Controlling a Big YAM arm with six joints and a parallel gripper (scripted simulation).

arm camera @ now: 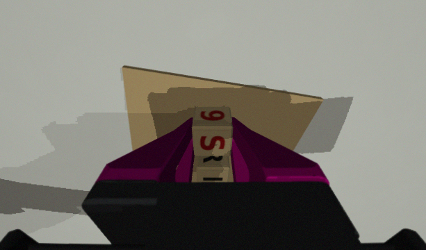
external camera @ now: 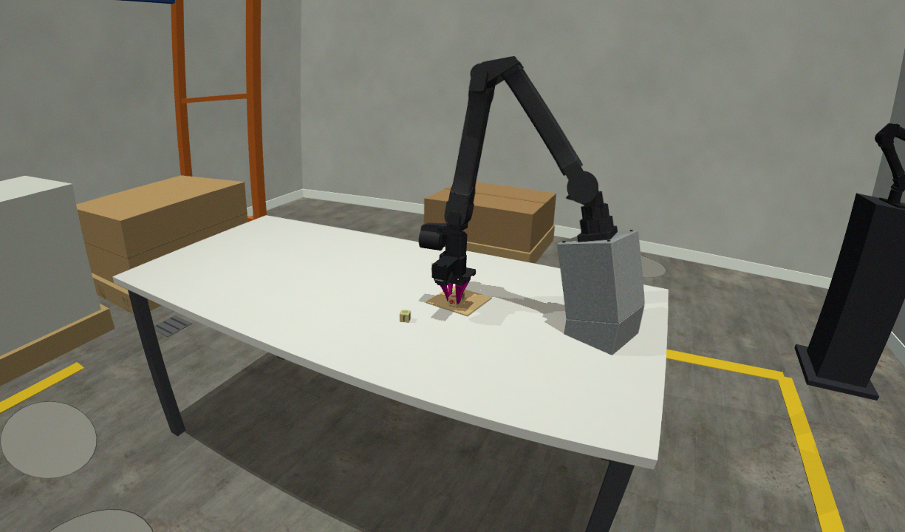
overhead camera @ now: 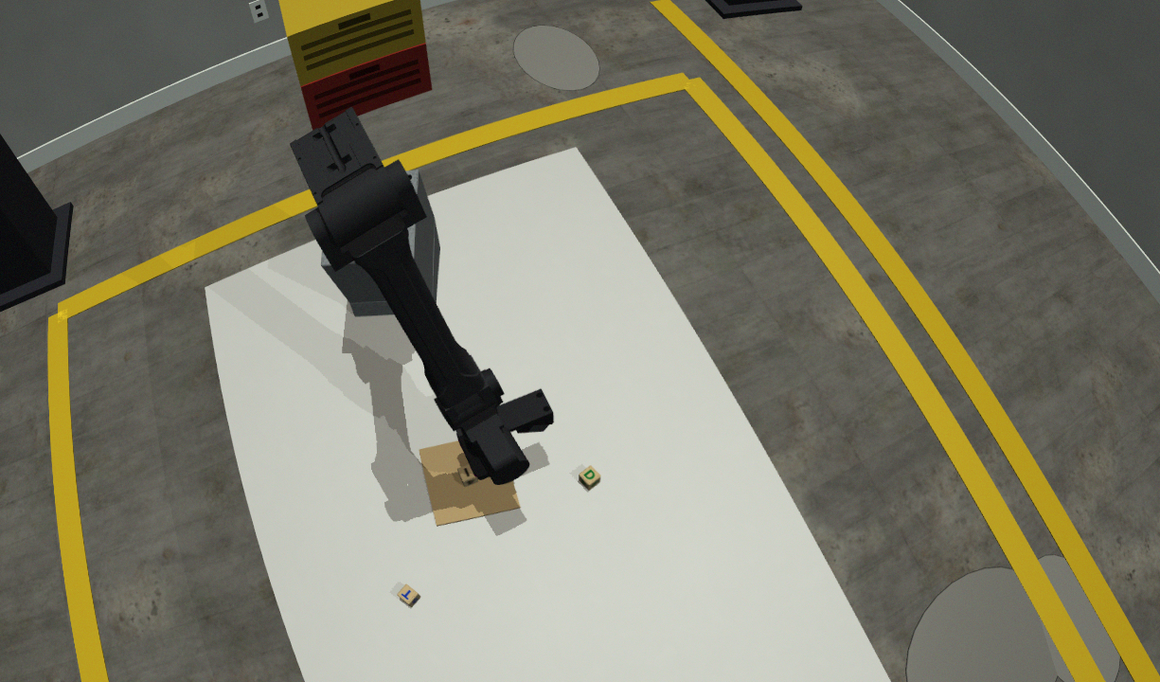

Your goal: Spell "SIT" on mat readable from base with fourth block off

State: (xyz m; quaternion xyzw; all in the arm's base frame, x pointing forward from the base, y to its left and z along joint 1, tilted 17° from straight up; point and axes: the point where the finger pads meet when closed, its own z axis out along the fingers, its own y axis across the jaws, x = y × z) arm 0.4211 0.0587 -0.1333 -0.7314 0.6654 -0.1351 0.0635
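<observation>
Right now my hand is right at the S block. The rest, counted from my hand: I block 40 mm to the right; D block 140 mm to the left, 70 mm ahead, 10 mm below; tan mat 40 mm to the right, 20 mm below.
</observation>
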